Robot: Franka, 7 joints.
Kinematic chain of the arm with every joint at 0, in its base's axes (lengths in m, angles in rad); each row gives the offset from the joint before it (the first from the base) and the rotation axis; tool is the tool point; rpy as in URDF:
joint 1: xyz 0 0 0.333 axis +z
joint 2: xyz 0 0 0 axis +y
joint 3: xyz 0 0 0.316 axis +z
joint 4: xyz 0.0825 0 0 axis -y
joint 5: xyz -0.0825 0 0.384 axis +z
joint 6: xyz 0 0 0 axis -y
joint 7: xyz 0.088 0 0 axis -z
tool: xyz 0 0 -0.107 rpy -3.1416 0 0
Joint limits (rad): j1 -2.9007..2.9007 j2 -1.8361..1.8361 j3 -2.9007..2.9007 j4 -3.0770..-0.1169 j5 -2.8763..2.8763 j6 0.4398..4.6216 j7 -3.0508..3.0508
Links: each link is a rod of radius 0.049 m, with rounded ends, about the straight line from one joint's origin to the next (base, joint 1, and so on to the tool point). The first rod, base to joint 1, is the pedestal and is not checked.
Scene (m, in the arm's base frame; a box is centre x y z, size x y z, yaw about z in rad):
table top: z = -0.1
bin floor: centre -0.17 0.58 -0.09 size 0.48 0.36 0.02 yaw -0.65
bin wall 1: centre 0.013 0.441 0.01 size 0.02 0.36 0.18 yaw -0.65
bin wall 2: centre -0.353 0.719 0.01 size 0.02 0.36 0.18 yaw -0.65
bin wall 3: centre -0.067 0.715 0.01 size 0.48 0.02 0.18 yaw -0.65
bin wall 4: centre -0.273 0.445 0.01 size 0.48 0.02 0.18 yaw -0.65
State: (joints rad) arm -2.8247 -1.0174 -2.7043 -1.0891 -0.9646 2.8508 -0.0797
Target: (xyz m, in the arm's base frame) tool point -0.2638 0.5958 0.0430
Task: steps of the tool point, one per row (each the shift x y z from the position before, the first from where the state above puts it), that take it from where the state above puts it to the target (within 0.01 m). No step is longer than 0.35 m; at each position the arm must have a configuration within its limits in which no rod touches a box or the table.
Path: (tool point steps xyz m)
1: -0.2749 0.1907 -0.0771
2: -0.3389 0.0461 -0.0288
3: -0.3113 -0.1154 0.0166
4: 0.0000 0.0000 -0.1872

